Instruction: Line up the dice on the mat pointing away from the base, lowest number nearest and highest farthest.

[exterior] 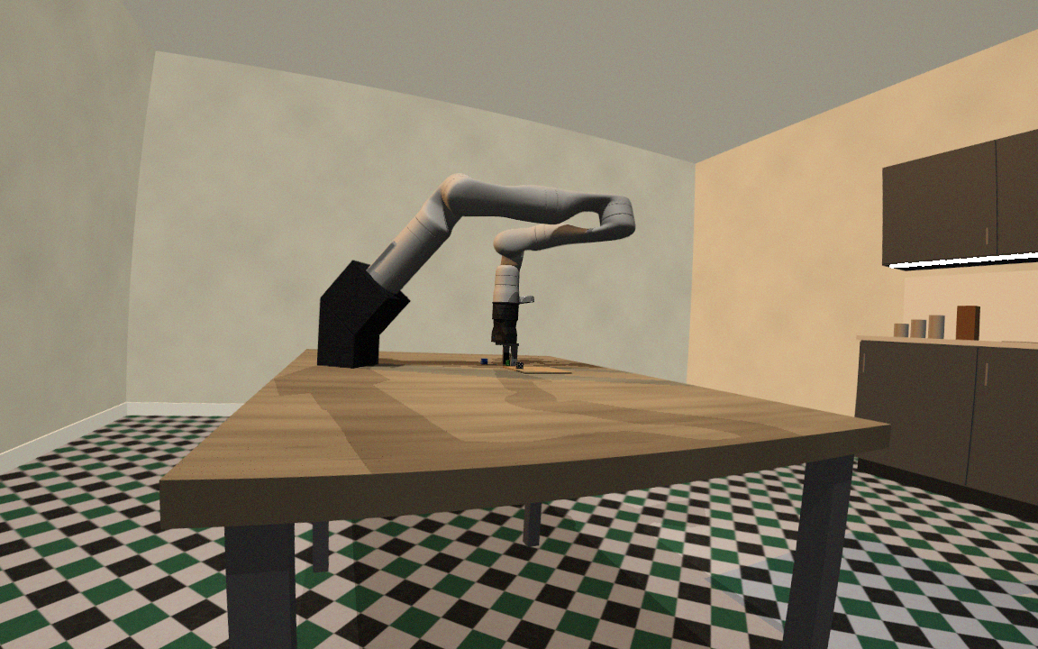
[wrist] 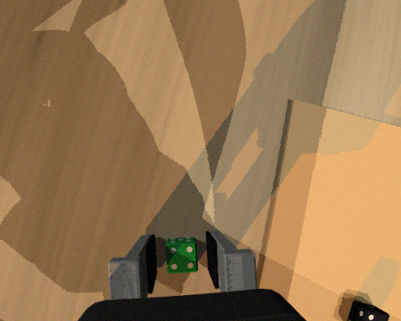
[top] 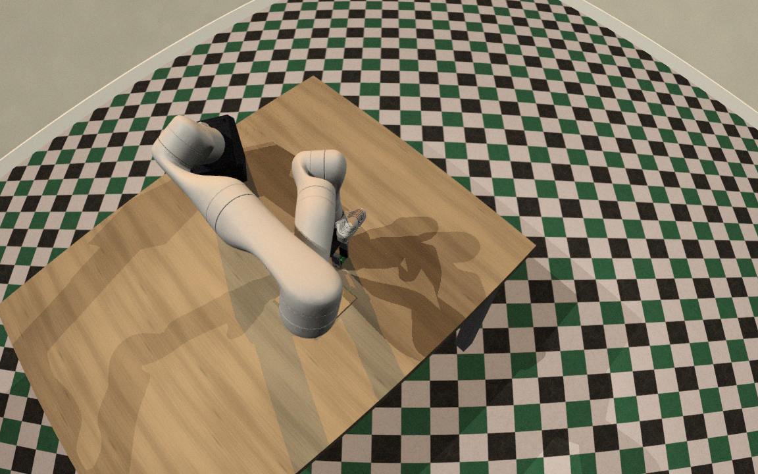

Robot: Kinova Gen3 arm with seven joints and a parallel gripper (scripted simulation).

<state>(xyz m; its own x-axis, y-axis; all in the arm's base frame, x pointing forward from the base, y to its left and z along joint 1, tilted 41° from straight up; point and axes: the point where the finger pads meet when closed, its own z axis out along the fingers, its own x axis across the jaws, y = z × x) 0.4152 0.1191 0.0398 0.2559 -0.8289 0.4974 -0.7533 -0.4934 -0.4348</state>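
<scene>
Now: hand 1 cm above the green die. From my hand the other things lie so: blue die 7 cm behind, 3 cm to the left, 1 cm below; then black die 11 cm to the right, 1 cm below, 1 cm behind; then orange mat 11 cm to the right, 4 cm ahead, 2 cm below.
</scene>
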